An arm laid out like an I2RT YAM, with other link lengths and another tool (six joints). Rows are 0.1 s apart.
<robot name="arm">
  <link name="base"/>
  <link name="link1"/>
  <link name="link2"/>
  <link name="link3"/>
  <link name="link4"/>
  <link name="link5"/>
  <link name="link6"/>
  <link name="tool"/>
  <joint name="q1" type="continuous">
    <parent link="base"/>
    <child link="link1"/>
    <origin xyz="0 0 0.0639"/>
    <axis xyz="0 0 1"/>
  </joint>
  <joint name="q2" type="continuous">
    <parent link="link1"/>
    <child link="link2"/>
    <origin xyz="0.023 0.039 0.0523"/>
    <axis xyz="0 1 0"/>
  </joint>
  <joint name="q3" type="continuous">
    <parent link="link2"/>
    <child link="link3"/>
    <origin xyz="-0.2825 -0.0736 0"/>
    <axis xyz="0 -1 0"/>
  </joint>
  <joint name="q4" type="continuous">
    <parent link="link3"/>
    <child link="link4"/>
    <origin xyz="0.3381 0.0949 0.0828"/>
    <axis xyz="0 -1 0"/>
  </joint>
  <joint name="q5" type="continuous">
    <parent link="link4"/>
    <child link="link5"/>
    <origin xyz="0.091 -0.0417 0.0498"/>
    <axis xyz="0 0 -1"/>
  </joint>
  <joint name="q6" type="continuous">
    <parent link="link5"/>
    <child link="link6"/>
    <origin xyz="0.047 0 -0.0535"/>
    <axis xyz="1 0 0"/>
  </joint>
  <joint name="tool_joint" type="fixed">
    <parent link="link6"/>
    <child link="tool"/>
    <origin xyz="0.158 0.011 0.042" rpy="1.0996 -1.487 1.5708"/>
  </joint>
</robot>
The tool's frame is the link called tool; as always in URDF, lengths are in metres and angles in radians. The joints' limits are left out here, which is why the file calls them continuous.
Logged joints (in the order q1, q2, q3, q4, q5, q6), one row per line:
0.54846 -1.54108 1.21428 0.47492 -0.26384 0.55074
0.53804 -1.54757 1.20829 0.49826 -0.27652 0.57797
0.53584 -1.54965 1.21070 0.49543 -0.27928 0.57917
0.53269 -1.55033 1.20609 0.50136 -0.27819 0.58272
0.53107 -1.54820 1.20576 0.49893 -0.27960 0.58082
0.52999 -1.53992 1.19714 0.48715 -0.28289 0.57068
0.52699 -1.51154 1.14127 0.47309 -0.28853 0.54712
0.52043 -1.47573 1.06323 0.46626 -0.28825 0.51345
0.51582 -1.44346 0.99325 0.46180 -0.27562 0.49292
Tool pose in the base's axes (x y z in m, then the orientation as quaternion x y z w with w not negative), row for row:
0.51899 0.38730 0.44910 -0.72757 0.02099 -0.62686 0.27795
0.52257 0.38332 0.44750 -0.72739 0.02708 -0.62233 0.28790
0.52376 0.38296 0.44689 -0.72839 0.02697 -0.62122 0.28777
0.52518 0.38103 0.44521 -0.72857 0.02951 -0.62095 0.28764
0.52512 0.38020 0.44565 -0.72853 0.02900 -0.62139 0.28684
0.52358 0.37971 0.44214 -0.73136 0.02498 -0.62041 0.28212
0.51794 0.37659 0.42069 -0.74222 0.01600 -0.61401 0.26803
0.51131 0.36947 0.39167 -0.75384 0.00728 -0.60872 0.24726
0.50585 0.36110 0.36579 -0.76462 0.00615 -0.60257 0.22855
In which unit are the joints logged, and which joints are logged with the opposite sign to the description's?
The joints are logged in radians. Opposite sign: q2.
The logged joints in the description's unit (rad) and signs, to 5 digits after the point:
0.54846 1.54108 1.21428 0.47492 -0.26384 0.55074
0.53804 1.54757 1.20829 0.49826 -0.27652 0.57797
0.53584 1.54965 1.21070 0.49543 -0.27928 0.57917
0.53269 1.55033 1.20609 0.50136 -0.27819 0.58272
0.53107 1.54820 1.20576 0.49893 -0.27960 0.58082
0.52999 1.53992 1.19714 0.48715 -0.28289 0.57068
0.52699 1.51154 1.14127 0.47309 -0.28853 0.54712
0.52043 1.47573 1.06323 0.46626 -0.28825 0.51345
0.51582 1.44346 0.99325 0.46180 -0.27562 0.49292

